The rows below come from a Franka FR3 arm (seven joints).
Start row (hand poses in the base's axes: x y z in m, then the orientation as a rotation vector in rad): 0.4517, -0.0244, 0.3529, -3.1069, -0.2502, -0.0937
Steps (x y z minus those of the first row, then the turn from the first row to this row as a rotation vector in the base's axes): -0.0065, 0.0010, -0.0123, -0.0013, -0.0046, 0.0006; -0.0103, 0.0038, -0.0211, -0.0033, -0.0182, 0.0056; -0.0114, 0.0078, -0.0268, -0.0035, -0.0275, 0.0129; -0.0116, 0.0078, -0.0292, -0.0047, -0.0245, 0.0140; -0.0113, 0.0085, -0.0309, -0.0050, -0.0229, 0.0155; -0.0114, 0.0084, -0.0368, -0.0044, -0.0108, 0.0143; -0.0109, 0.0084, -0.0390, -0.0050, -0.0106, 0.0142; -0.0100, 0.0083, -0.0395, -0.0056, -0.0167, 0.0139
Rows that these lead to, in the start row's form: 0.4452, -0.0234, 0.3406, -3.1082, -0.2514, -0.1007; 0.4414, -0.0206, 0.3318, -3.1097, -0.2597, -0.1216; 0.4403, -0.0166, 0.3261, -3.1089, -0.2713, -0.1360; 0.4401, -0.0166, 0.3237, -3.1099, -0.2731, -0.1312; 0.4404, -0.0159, 0.3220, -3.1099, -0.2755, -0.1286; 0.4403, -0.0160, 0.3161, -3.1093, -0.2732, -0.1098; 0.4408, -0.0160, 0.3139, -3.1099, -0.2731, -0.1095; 0.4417, -0.0161, 0.3134, -3.1107, -0.2729, -0.1189
